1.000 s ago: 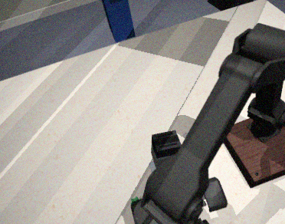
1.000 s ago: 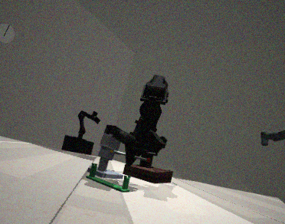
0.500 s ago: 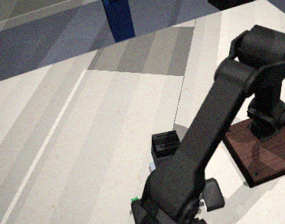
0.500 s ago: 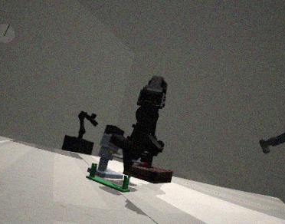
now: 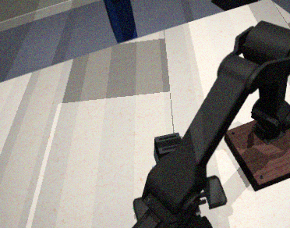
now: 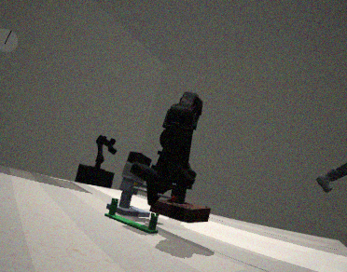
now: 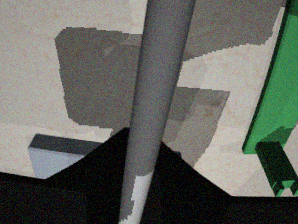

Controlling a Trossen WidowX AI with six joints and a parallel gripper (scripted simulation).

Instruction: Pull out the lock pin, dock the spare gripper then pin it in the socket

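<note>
Now: the grey mount 3 cm behind my gripper tip and 9 cm to the right of it. From my gripper tip the other things lie so: spare gripper 3 cm behind, 9 cm to the right, 8 cm above; then green rack 9 cm ahead, 1 cm to the left, 2 cm below.
</note>
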